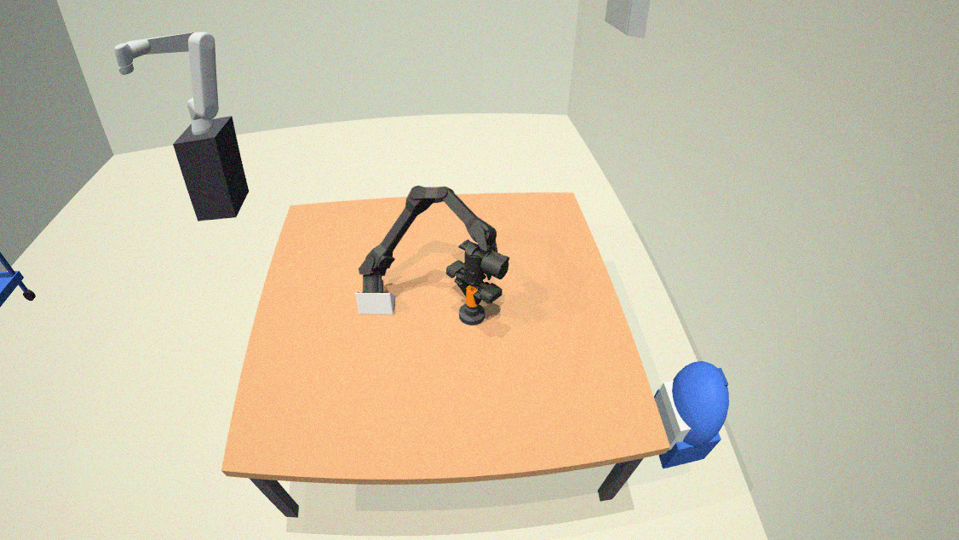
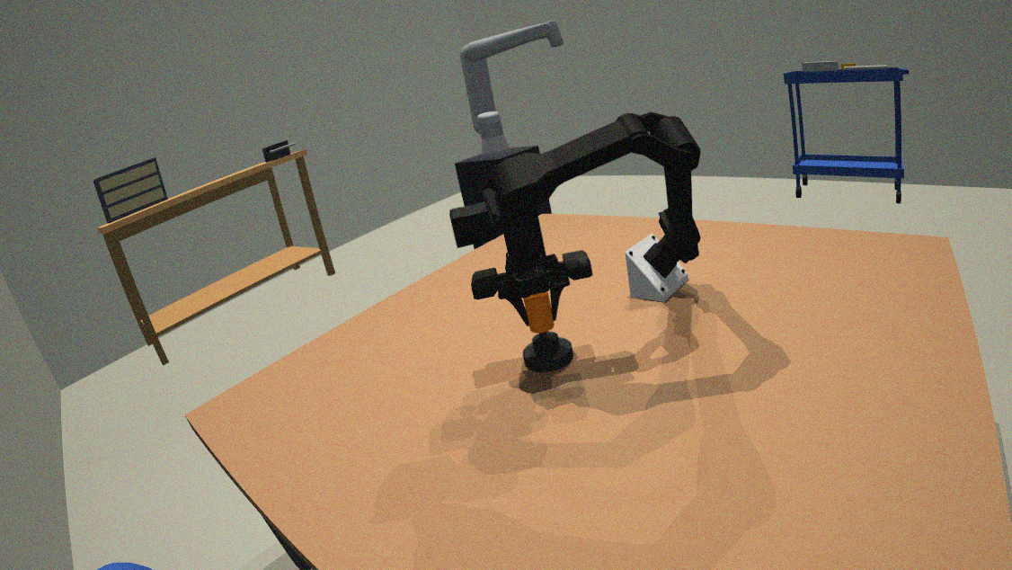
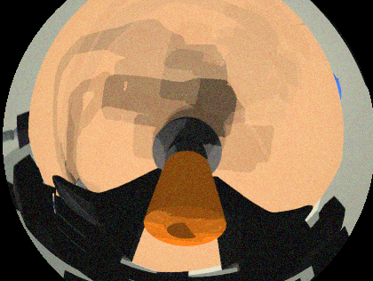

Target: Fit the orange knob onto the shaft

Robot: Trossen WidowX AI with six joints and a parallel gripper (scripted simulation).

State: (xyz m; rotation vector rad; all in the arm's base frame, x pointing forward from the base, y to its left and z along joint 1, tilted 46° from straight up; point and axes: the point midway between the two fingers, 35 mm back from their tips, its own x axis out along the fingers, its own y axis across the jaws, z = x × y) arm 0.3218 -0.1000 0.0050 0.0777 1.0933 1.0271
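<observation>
My gripper tip is now 20 mm below the orange knob. From my gripper tip the other things lie so: dark round pedestal (40 mm below).
</observation>
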